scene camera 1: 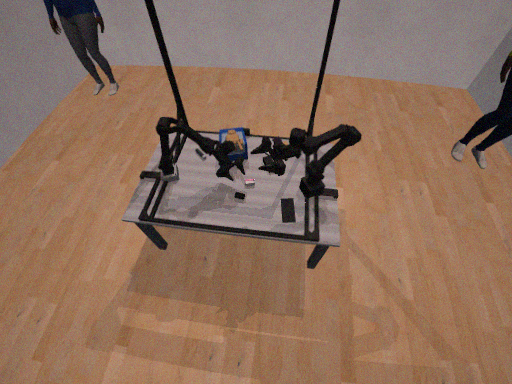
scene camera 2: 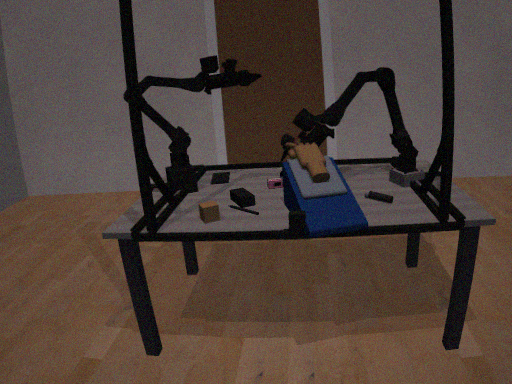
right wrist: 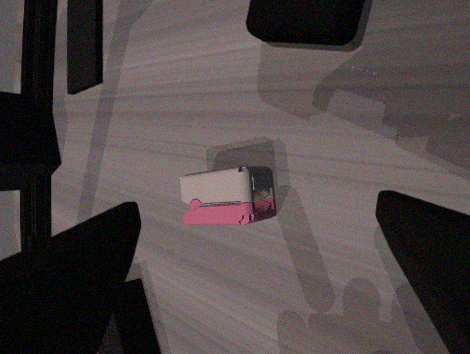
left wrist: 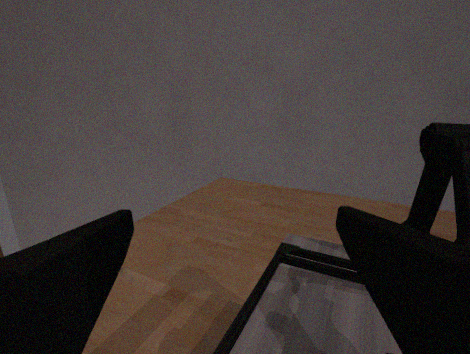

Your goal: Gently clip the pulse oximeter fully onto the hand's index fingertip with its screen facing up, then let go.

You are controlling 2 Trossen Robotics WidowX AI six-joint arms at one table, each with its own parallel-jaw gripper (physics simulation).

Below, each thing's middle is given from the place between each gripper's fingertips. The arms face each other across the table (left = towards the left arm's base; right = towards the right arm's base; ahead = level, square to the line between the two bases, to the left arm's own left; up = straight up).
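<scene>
The pulse oximeter (right wrist: 233,190) is here, and my left hand is 18 cm past it, 6 cm to the left of it and 40 cm above it. The blue hand support (scene camera 2: 330,215) is 22 cm to the right of my left hand, 48 cm behind it and 38 cm below it.
As for the pulse oximeter and my right hand, my right hand is 10 mm past the pulse oximeter, 60 mm to the right of it and 50 mm above it. The blue hand support is 100 mm to the right of my right hand, 30 mm below it and 320 mm behind it.
</scene>
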